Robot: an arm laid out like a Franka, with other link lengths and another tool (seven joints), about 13 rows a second.
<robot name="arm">
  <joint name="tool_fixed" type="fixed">
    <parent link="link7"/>
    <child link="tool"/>
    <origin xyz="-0.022 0.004 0.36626" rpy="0 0.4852 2.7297"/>
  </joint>
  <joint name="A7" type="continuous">
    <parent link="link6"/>
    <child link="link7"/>
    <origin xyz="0.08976 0 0" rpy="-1.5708 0 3.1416"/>
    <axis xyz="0 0 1"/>
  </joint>
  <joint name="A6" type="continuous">
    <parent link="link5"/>
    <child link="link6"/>
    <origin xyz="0 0 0" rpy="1.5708 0 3.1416"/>
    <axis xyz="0 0 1"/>
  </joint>
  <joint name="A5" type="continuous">
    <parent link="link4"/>
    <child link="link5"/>
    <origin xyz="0.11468 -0.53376 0" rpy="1.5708 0 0"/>
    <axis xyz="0 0 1"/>
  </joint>
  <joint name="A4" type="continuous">
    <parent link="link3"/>
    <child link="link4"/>
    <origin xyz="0.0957 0 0" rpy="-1.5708 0 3.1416"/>
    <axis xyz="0 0 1"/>
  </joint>
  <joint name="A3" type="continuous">
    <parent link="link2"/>
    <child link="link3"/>
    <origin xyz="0 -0.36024 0" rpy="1.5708 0 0"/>
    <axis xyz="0 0 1"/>
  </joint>
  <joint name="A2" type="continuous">
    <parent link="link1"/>
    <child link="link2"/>
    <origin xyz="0 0 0" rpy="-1.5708 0 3.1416"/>
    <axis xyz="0 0 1"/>
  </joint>
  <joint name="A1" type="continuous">
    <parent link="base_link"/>
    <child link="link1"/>
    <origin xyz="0 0 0.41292" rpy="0 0 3.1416"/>
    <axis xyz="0 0 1"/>
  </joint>
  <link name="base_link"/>
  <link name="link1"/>
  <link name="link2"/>
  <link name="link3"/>
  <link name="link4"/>
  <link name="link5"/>
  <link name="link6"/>
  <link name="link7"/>
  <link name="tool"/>
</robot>
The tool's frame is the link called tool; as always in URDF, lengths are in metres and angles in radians. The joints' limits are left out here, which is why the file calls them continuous.
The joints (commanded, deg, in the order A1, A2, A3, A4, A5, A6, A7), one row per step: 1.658, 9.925, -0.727, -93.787, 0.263, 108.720, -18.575; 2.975, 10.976, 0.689, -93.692, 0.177, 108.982, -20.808; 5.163, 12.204, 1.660, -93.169, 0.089, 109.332, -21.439; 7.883, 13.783, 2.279, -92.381, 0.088, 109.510, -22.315; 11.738, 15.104, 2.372, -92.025, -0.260, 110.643, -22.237; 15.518, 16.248, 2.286, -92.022, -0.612, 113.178, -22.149; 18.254, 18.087, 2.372, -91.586, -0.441, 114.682, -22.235; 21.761, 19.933, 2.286, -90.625, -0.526, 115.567, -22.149
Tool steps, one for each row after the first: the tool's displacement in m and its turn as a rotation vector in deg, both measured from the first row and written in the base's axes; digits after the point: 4 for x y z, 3 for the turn. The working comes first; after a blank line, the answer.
Tool pose at each row, in the base's axes (x y z in m, rotation vector in deg; the steps are taken from these numbers as rounded here): 0.8427, 0.0260, 0.3809, -153.438, -61.783, -45.288; 0.8416, 0.0664, 0.3672, -149.722, -67.764, -43.417; 0.8411, 0.1128, 0.3562, -146.663, -72.181, -42.224; 0.8376, 0.1626, 0.3425, -143.172, -76.866, -40.561; 0.8325, 0.2199, 0.3295, -139.923, -81.595, -39.902; 0.8305, 0.2757, 0.3181, -136.513, -86.168, -41.005; 0.8242, 0.3204, 0.2988, -133.678, -89.022, -40.546; 0.8118, 0.3722, 0.2838, -130.510, -92.544, -39.756

-0.0011, 0.0404, -0.0137, -0.035, 0.685, 4.955; -0.0016, 0.0868, -0.0247, 0.014, 1.035, 8.743; -0.0051, 0.1366, -0.0384, 0.068, 1.645, 12.933; -0.0102, 0.1939, -0.0514, -0.224, 1.454, 16.882; -0.0122, 0.2497, -0.0628, -0.391, 0.019, 20.585; -0.0185, 0.2944, -0.0821, -0.122, -0.054, 23.424; -0.0309, 0.3462, -0.0971, -0.147, -0.063, 26.776
